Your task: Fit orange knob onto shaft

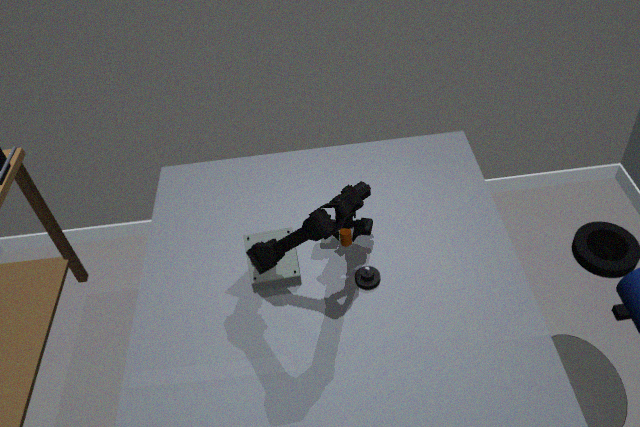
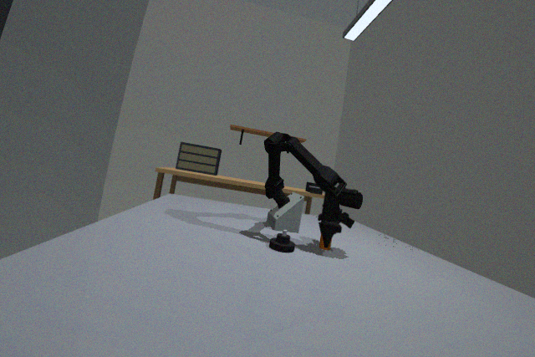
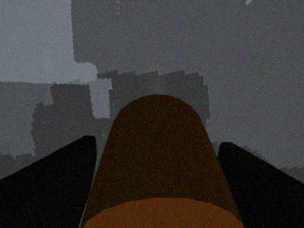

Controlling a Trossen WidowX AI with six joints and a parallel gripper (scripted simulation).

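My gripper tip is now 3 cm below the orange knob. From my gripper tip the other things lie so: round black pedestal 17 cm to the right, 7 cm ahead, 2 cm above.
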